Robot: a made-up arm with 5 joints. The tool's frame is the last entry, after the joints.
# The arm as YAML. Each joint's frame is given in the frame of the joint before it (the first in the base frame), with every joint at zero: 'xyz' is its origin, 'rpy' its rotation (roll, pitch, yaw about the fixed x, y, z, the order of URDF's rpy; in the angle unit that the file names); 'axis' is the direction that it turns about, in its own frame. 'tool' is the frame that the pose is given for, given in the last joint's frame.
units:
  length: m
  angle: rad
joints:
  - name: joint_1
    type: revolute
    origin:
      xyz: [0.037, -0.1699, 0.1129]
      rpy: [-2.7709, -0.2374, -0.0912]
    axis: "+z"
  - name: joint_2
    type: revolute
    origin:
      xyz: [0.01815, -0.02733, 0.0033]
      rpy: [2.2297, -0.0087, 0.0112]
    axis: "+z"
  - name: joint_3
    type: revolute
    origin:
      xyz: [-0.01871, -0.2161, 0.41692]
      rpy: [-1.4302, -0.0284, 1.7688]
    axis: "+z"
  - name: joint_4
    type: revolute
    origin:
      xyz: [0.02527, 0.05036, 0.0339]
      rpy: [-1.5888, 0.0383, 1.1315]
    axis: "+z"
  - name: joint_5
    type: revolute
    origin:
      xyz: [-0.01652, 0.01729, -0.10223]
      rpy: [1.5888, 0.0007, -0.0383]
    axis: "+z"
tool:
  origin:
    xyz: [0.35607, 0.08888, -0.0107]
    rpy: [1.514, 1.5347, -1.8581]
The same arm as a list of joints. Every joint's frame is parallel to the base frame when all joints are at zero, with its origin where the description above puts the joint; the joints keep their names.
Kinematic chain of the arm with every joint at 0, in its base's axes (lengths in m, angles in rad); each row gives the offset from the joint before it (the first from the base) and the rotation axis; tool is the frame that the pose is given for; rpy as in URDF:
joint_1: xyz 0.037 -0.1699 0.1129 axis 0.251306 0.340808 -0.905922
joint_2: xyz 0.0184 0.0251 0.0109 axis -0.140105 0.53002 0.836331
joint_3: xyz -0.1195 0.0407 0.4527 axis -x
joint_4: xyz -0.0339 -0.004 -0.0562 axis 0.018 -0.995083 0.097398
joint_5: xyz 0.0148 0.1037 0.0071 axis -x
tool: xyz 0.0107 -0.1229 -0.3458 rpy 0.1335 -0.0068 0.0354

